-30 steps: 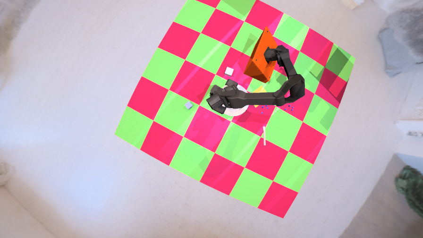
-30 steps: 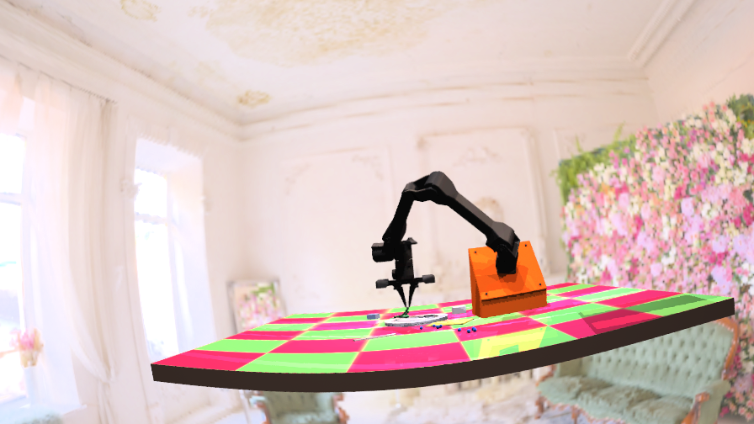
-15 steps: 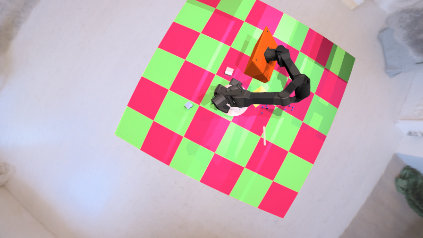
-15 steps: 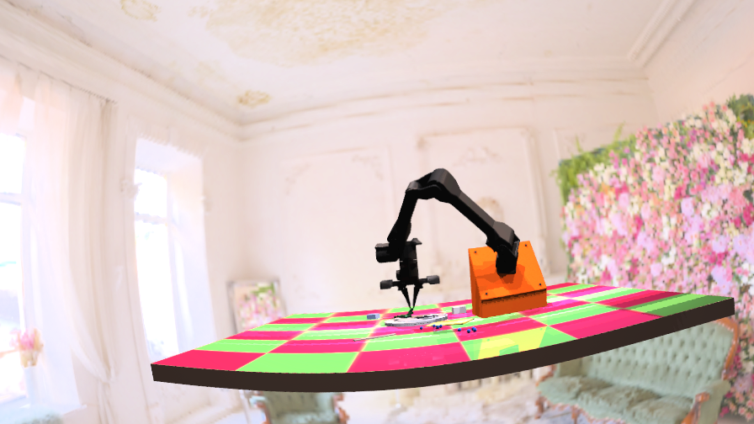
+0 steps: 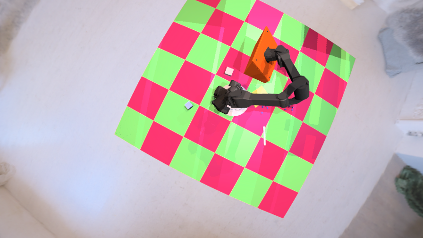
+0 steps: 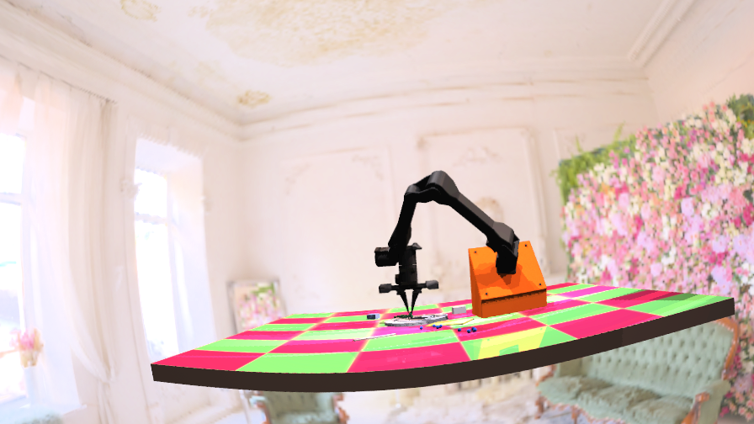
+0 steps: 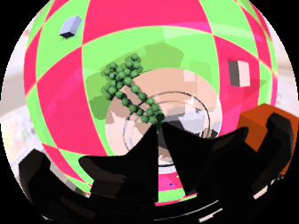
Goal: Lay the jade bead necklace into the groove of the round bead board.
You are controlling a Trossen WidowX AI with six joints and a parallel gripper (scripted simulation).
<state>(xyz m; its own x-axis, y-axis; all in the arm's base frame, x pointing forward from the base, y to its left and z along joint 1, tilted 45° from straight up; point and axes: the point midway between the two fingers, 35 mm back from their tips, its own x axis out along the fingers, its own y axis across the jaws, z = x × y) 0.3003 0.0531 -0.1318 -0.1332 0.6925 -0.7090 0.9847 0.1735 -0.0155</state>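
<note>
My gripper tip is 20 mm past the round bead board, 30 mm to the right of it and 20 mm above it. Round my gripper tip: pale blue cube (150 mm ahead, 180 mm to the right, 20 mm below); white cube (160 mm behind, 80 mm to the right, 20 mm below); yellow patch (130 mm behind, 160 mm to the left, 30 mm below).
</note>
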